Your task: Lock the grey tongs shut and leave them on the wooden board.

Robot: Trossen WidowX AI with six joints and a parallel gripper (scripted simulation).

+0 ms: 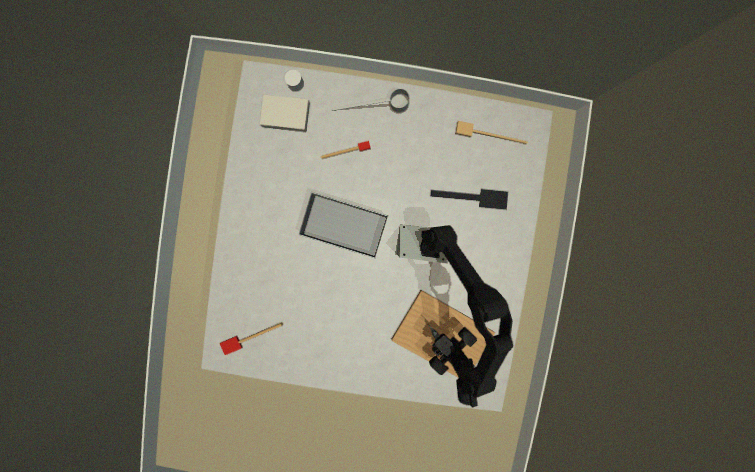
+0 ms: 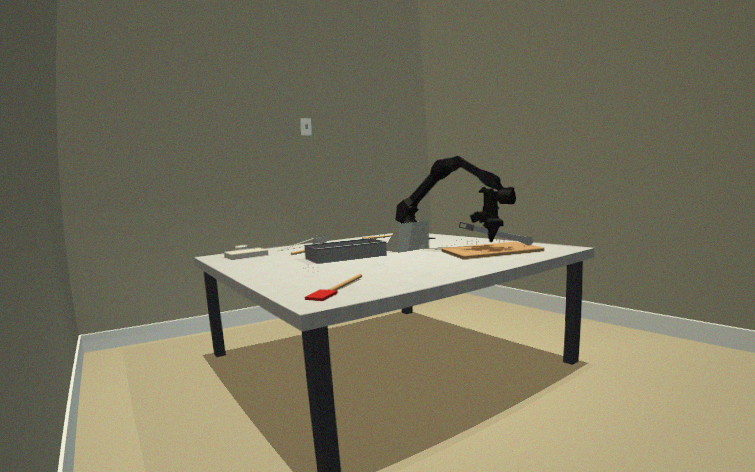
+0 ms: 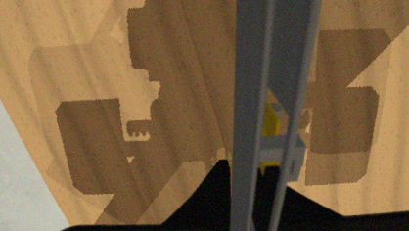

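My gripper tip is now 30 mm above the wooden board. Round my gripper tip: black spatula 50 mm behind, 580 mm to the right, 40 mm below; roasting tin 460 mm ahead, 390 mm to the right, 10 mm below; red spatula 810 mm ahead, 130 mm to the left, 30 mm below.
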